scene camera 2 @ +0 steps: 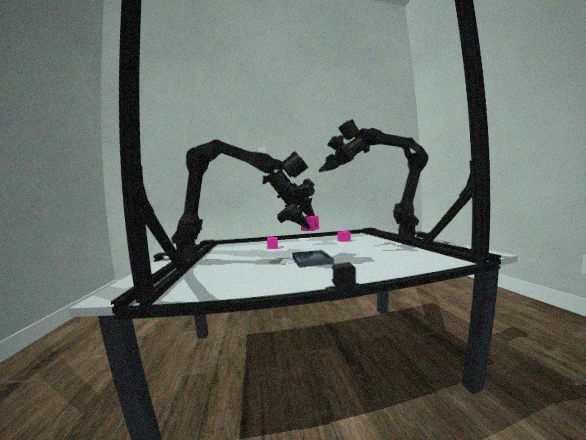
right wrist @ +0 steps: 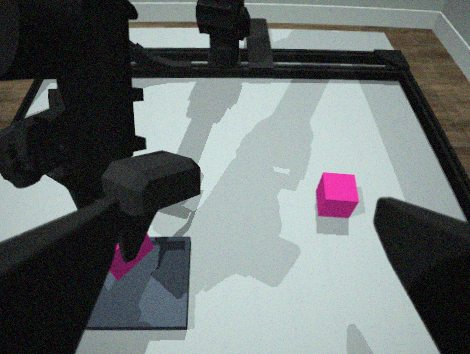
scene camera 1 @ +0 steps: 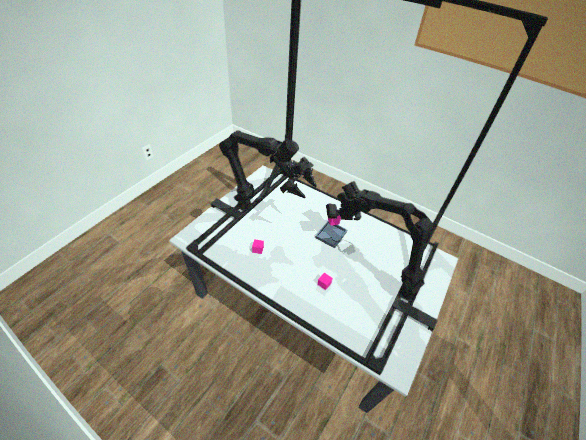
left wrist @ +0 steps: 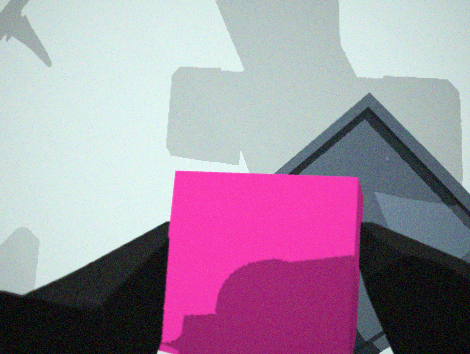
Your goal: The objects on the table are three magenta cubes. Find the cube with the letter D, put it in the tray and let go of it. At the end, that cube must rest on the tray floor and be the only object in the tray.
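Where they show: left gripper, fingertip midpoint: point(scene camera 2: 312, 224) point(scene camera 1: 332, 217) point(left wrist: 268, 236); right gripper, fingertip midpoint: point(scene camera 2: 322, 169) point(right wrist: 250, 211) point(scene camera 1: 310, 192); left arm's base at its link origin: point(scene camera 2: 187, 257) point(right wrist: 224, 58) point(scene camera 1: 407, 294); right arm's base at its link origin: point(scene camera 2: 407, 238) point(scene camera 1: 244, 205).
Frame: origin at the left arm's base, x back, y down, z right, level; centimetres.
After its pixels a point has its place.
Note:
My left gripper point(scene camera 1: 336, 218) {x -45.5, y -10.4, z 11.0 cm} point(scene camera 2: 310, 221) {x -45.5, y -10.4, z 11.0 cm} point(left wrist: 268, 236) {x -45.5, y -10.4, z 11.0 cm} is shut on a magenta cube point(scene camera 1: 334, 220) {x -43.6, y -11.8, z 8.7 cm} point(scene camera 2: 313, 223) {x -45.3, y -10.8, z 13.5 cm} point(left wrist: 265, 220) {x -45.4, y -13.0, z 11.8 cm} point(right wrist: 145, 248) {x -45.2, y -9.7, z 8.1 cm}, held high above the table over the tray area. A dark mark shows on this cube's side in scene camera 2, too small to read. The blue-grey tray point(scene camera 1: 326, 242) {x -43.8, y 0.8, z 4.8 cm} point(scene camera 2: 317, 263) {x -44.9, y 1.2, z 18.0 cm} point(left wrist: 420, 149) {x -46.0, y 0.1, z 17.8 cm} point(right wrist: 189, 290) {x -46.0, y 0.7, z 4.8 cm} lies below; no cube shows resting in it. My right gripper point(scene camera 1: 309, 191) {x -53.3, y -30.3, z -0.2 cm} point(scene camera 2: 321, 170) {x -53.3, y -30.3, z -0.2 cm} point(right wrist: 250, 211) {x -53.3, y -30.3, z -0.2 cm} is open and empty, raised. Two other magenta cubes rest on the table: one point(scene camera 1: 325, 281) {x -32.5, y -2.6, z -16.9 cm} point(scene camera 2: 272, 243) {x -33.0, y -0.5, z -13.4 cm} point(right wrist: 337, 195) {x -34.6, y -2.6, z -14.9 cm}, another point(scene camera 1: 258, 246) {x -67.3, y -2.6, z -18.7 cm} point(scene camera 2: 344, 236) {x -67.6, y -0.7, z -14.8 cm}. Their letters are not readable.
A black frame rail point(scene camera 1: 280, 301) point(scene camera 2: 240, 303) runs around the table top point(scene camera 1: 225, 267) {x -74.1, y 1.9, z -34.4 cm}. A small black box point(scene camera 2: 344, 275) {x -45.4, y -1.6, z 38.3 cm} sits at the near rail in scene camera 2. The left arm reaches across the tray in the right wrist view, near the right fingers.

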